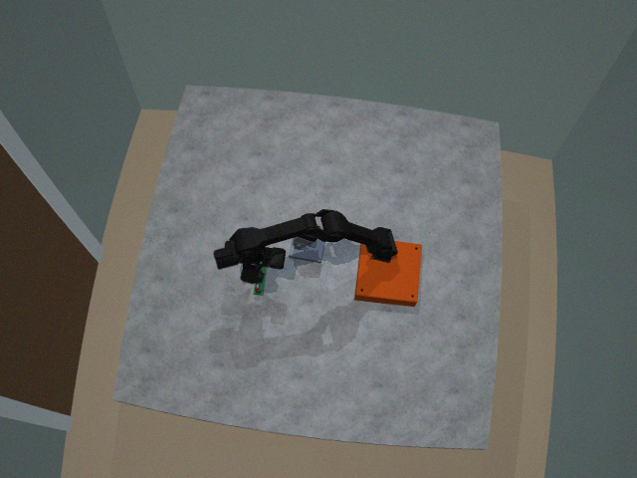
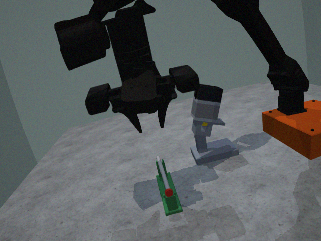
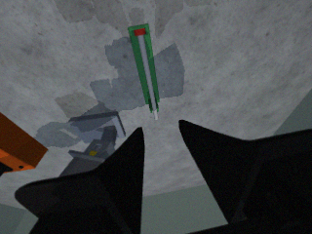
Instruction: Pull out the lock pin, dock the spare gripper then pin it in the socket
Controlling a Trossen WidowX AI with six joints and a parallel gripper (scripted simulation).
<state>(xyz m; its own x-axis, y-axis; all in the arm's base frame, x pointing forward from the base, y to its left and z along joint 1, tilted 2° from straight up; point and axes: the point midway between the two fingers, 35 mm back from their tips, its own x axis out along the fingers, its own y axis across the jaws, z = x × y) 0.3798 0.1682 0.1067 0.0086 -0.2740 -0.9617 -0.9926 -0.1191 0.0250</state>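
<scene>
My gripper tip is now 1 cm to the right of the green cradle and 12 cm above it. Also, from my gripper tip: spare gripper: 12 cm behind, 12 cm to the right, 2 cm below; grey mount: 12 cm behind, 12 cm to the right, 9 cm below.
</scene>
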